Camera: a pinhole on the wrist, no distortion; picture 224 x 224 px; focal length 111.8 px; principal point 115.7 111.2 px. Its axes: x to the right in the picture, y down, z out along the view. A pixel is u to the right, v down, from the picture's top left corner.
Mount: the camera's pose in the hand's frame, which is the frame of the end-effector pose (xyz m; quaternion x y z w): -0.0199 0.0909 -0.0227 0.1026 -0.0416 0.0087 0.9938
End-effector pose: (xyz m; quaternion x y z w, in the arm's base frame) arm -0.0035 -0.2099 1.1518 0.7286 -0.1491 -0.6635 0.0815
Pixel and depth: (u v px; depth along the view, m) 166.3 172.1 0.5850
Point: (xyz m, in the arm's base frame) -0.6500 -0.4899 0.9972
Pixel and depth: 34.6 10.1 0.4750
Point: -0.3073 0.3478 1.3494
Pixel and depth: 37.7 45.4 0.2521
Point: -0.1843 -0.0257 1.2984
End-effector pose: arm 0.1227 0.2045 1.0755 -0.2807 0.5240 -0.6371 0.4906
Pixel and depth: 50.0 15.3 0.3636
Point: 0.3367 0.3310 1.4629
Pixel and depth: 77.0 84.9 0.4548
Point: 0.4994 0.2436 1.3238
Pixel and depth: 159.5 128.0 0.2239
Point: 0.3143 0.0799 1.0552
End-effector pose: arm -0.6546 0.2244 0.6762 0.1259 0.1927 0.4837 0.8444
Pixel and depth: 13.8 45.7 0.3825
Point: -0.5499 -0.2274 0.9187
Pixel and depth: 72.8 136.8 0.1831
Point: -0.7043 0.1756 0.8769
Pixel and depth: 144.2 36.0 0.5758
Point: -0.0911 0.0872 0.9190
